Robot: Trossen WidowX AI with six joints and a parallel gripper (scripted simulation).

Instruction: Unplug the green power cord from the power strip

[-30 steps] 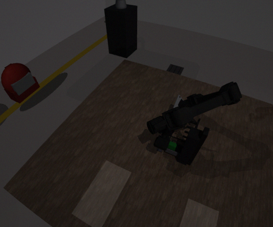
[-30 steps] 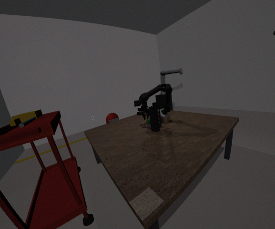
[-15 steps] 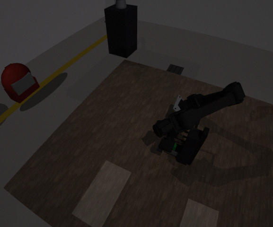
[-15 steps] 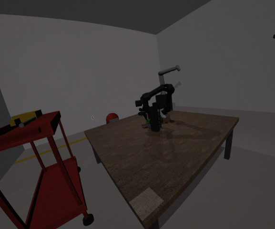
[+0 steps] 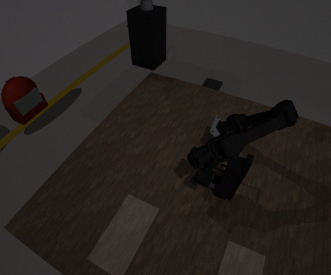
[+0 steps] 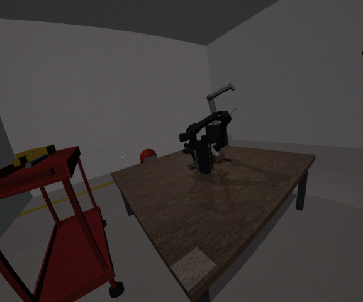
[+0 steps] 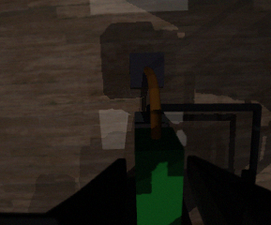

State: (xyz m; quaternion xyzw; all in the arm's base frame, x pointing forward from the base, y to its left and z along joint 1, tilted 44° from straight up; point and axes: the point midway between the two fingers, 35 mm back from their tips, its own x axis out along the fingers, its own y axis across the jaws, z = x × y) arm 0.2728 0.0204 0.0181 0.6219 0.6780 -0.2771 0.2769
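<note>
Right now my gripper tip is 30 mm to the right of the green plug.
</note>
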